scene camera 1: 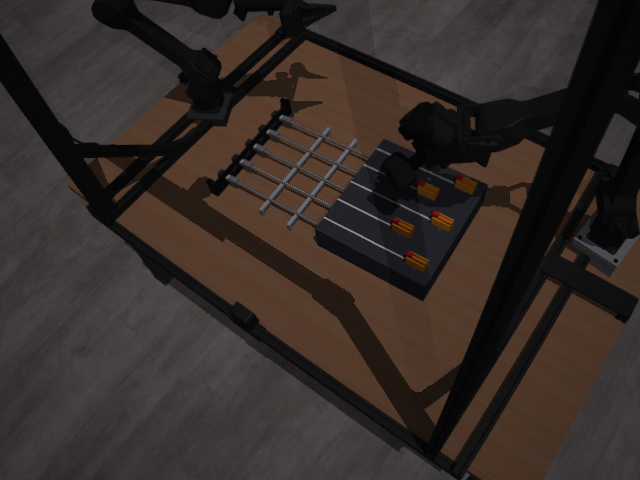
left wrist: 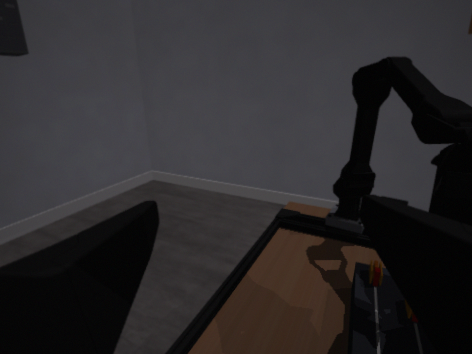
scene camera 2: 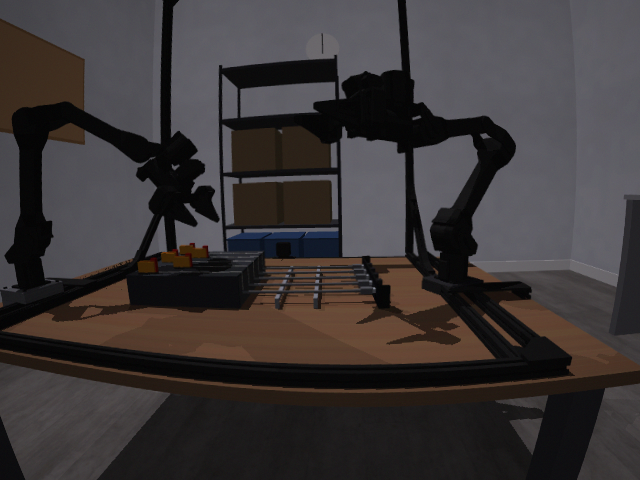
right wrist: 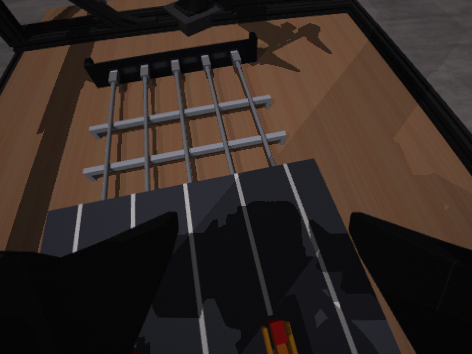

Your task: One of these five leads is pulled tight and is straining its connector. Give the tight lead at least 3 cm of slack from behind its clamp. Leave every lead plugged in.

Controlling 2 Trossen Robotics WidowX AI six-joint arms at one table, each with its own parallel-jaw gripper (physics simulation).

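Frame: origin at the left arm's base, x right, y back, z down, level; millimetres.
Seen in the pictures: left gripper, fingertip midpoint: (left wrist: 259, 208) (scene camera 2: 303, 112); right gripper, fingertip midpoint: (scene camera 1: 399, 151) (scene camera 2: 208, 223) (right wrist: 263, 221); left arm's base, origin of the base link: (scene camera 1: 209, 103) (scene camera 2: 453, 278) (right wrist: 193, 6); right arm's base, origin of the base link: (scene camera 1: 607, 235) (left wrist: 347, 214) (scene camera 2: 31, 285).
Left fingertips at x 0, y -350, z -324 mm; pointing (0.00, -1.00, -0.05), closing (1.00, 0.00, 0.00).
Offsets run from my left fingertips to a thing's top centre. "spot": to the spot under its first point. Level surfaces: height alone.
Five grey leads {spot: dx +177, dy +109, dz +326 mm} (scene camera 1: 290, 164) (right wrist: 180, 116) (scene camera 2: 309, 278) run side by side from a black connector strip (scene camera 1: 223, 173) (right wrist: 164, 64) (scene camera 2: 381, 291) over two grey cross bars {spot: dx +295, dy +145, dz +332 mm} (scene camera 1: 265, 207) (right wrist: 164, 116) onto a dark block (scene camera 1: 366, 248) (scene camera 2: 185, 288) (right wrist: 213, 197) (left wrist: 364, 316). Each lead ends at an orange clamp (scene camera 1: 416, 261) (right wrist: 278, 333) (left wrist: 376, 272) on the block. I cannot tell which lead is tight. My right gripper (scene camera 1: 394, 178) (scene camera 2: 182, 200) (right wrist: 263, 221) is open and empty, hanging over the block's far half. My left gripper (scene camera 1: 309, 11) (scene camera 2: 325, 121) (left wrist: 259, 208) is open and empty, high above the connector end.
A black frame (scene camera 1: 385, 69) rims the wooden table {dz +351 mm} (scene camera 1: 270, 286), with a tall upright post (scene camera 1: 509, 286) at the right. Behind the table stands a shelf rack (scene camera 2: 221, 157) with cardboard boxes and blue bins.
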